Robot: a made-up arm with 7 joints. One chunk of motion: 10 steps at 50 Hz.
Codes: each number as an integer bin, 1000 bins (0 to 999) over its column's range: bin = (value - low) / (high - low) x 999, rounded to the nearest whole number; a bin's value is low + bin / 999 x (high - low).
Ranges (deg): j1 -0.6..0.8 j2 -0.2..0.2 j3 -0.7..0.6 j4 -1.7..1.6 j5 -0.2..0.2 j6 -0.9..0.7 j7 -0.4..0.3
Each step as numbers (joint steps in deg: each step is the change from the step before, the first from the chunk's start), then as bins.
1 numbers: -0.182 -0.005 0.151 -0.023 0.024 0.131 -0.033
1 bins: 298 487 654 508 559 644 524
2 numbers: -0.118 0.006 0.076 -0.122 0.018 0.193 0.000
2 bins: 344 514 596 478 544 682 571
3 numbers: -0.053 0.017 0.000 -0.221 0.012 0.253 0.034
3 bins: 390 542 538 448 529 720 619
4 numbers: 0.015 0.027 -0.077 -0.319 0.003 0.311 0.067
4 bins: 439 567 479 418 507 756 666
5 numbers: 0.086 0.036 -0.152 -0.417 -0.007 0.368 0.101
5 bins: 490 589 421 388 482 792 715
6 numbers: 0.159 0.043 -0.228 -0.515 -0.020 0.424 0.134
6 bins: 542 607 363 359 450 827 762
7 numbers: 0.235 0.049 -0.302 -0.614 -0.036 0.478 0.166
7 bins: 596 622 306 329 410 860 808
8 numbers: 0.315 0.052 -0.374 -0.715 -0.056 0.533 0.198
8 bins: 653 629 251 298 360 895 853
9 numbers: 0.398 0.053 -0.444 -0.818 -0.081 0.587 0.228
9 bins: 712 632 197 267 297 928 896
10 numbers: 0.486 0.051 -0.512 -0.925 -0.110 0.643 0.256
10 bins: 775 627 144 235 225 963 936
